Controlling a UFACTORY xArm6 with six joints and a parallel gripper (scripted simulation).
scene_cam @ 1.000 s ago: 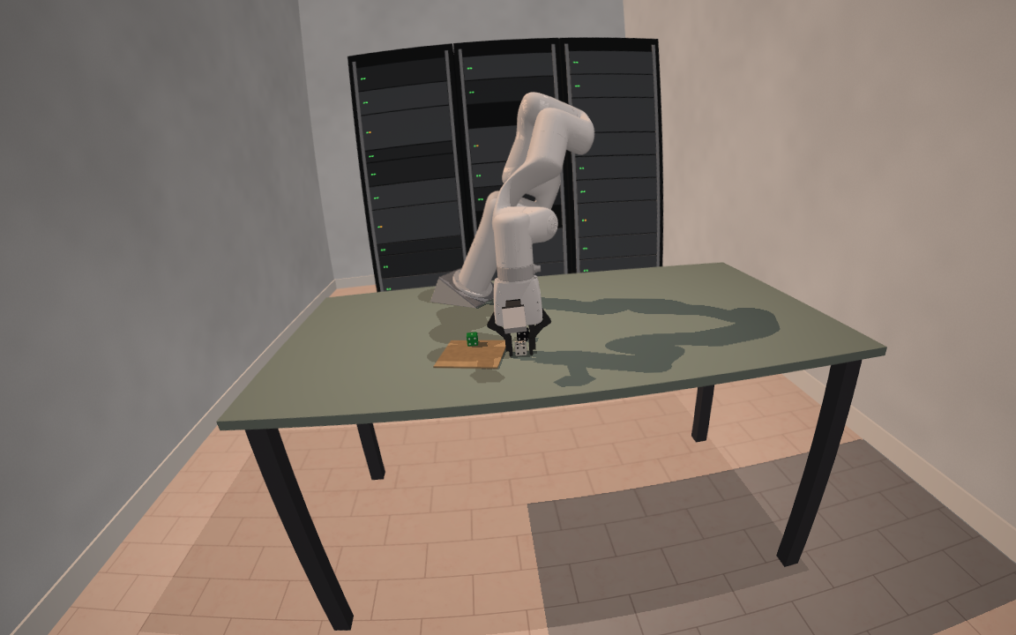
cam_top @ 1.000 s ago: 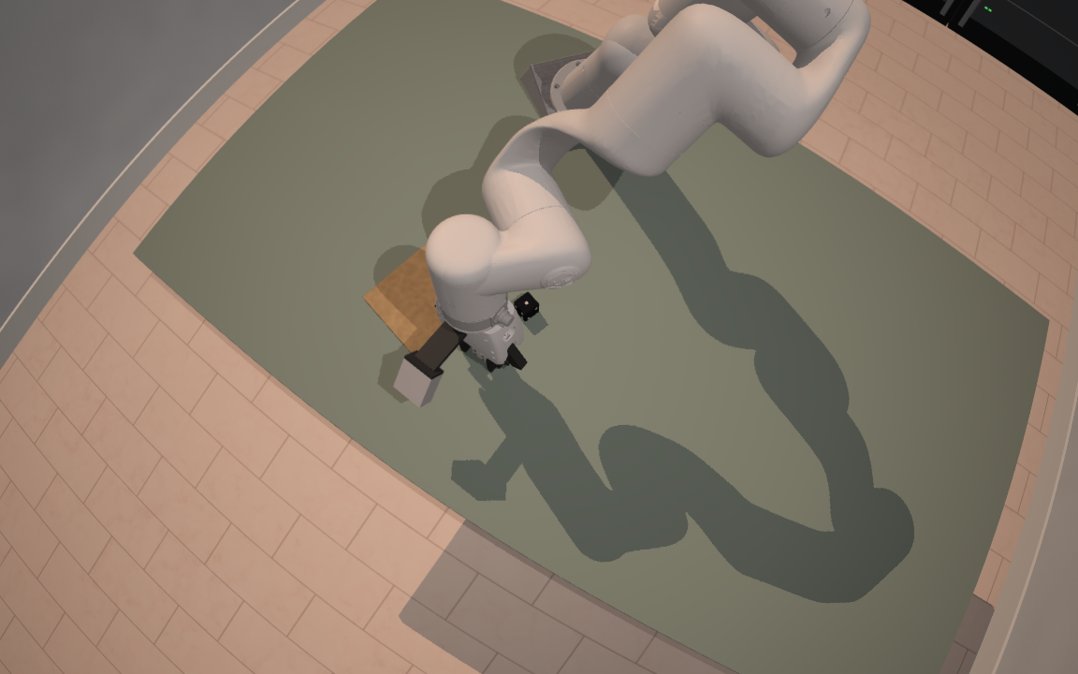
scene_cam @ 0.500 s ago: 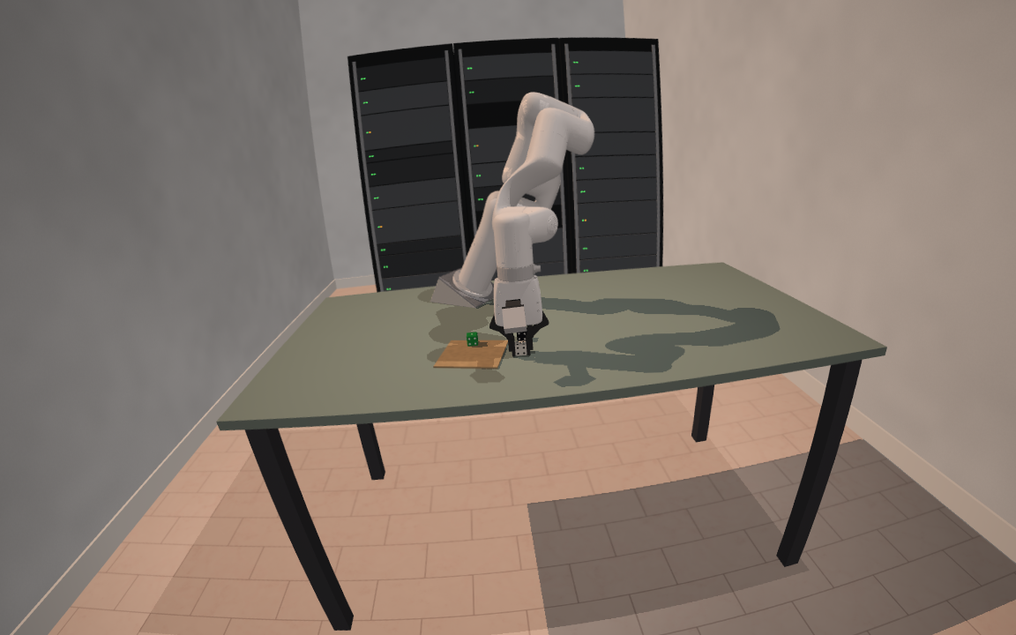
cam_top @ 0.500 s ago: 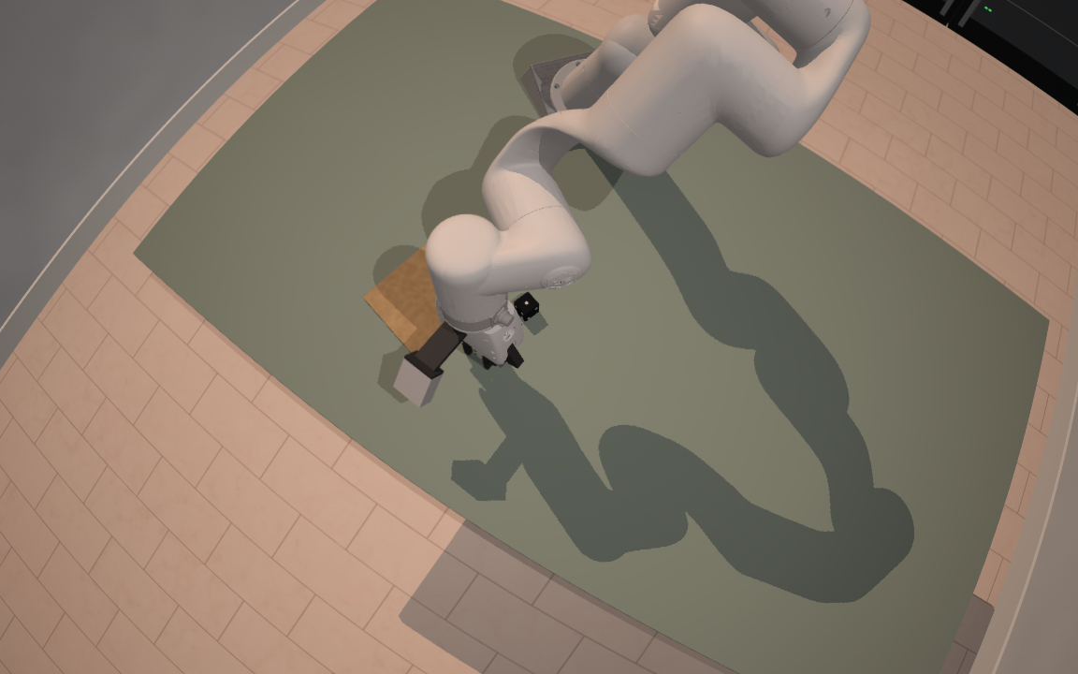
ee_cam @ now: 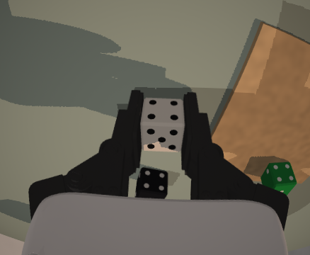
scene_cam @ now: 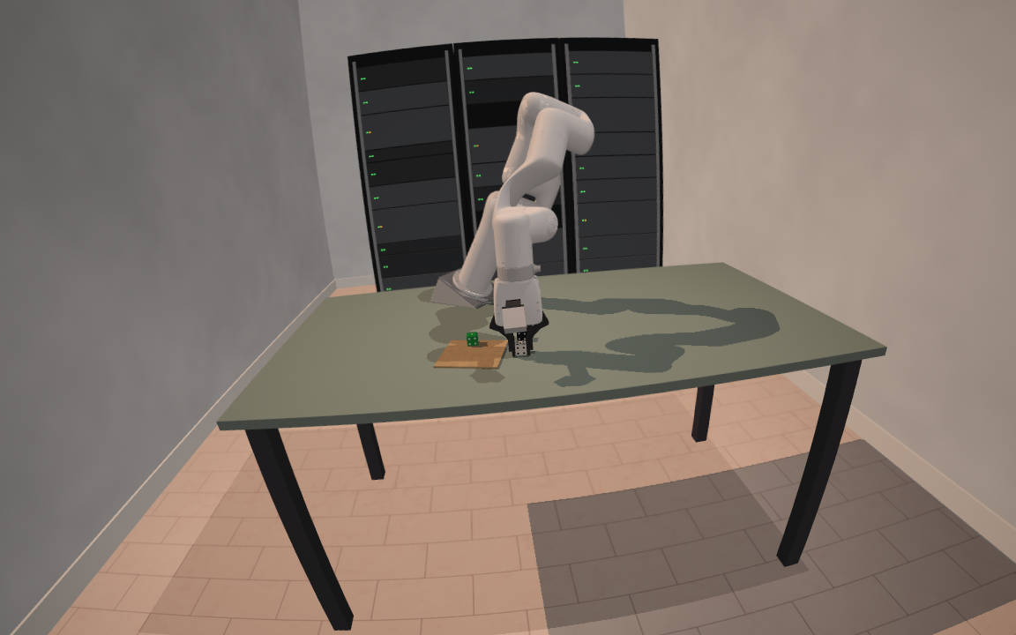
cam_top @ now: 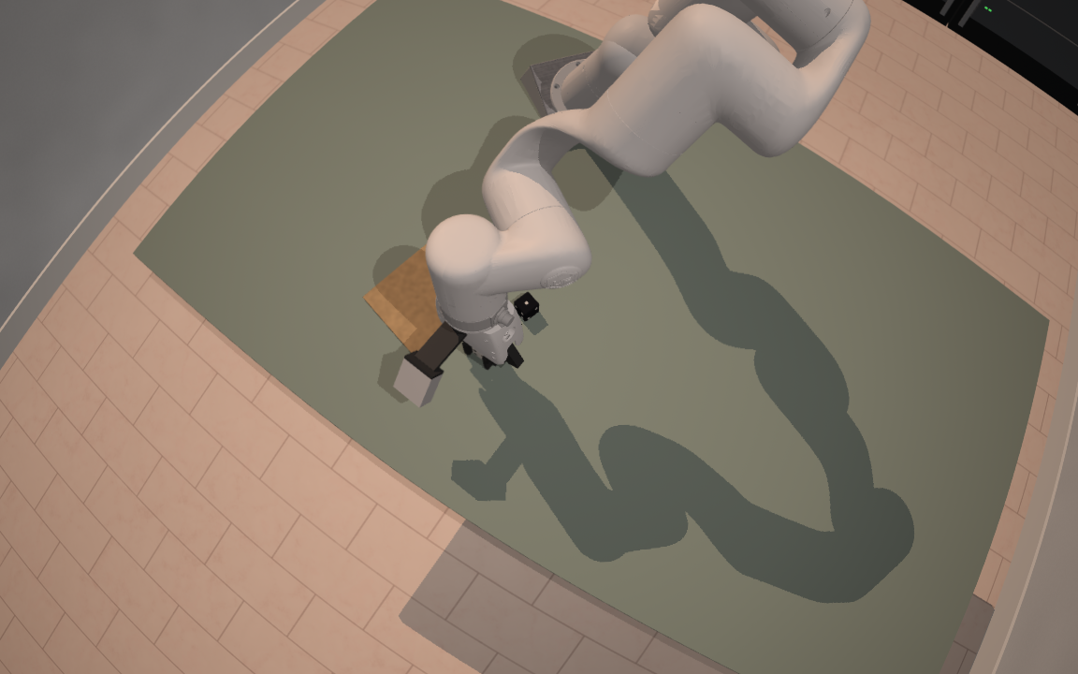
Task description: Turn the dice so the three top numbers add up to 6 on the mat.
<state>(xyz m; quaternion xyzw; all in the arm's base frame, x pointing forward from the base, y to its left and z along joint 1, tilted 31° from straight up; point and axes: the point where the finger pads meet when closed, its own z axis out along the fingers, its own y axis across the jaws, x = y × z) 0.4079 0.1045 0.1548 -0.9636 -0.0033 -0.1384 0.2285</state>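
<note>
My hand is 8 cm past the black die and 1 cm above it. Also, from my hand: white die: 1 cm below; then brown mat: 11 cm to the right, 2 cm below, 1 cm behind; then green die: 11 cm to the right, 6 cm behind, 1 cm below.
</note>
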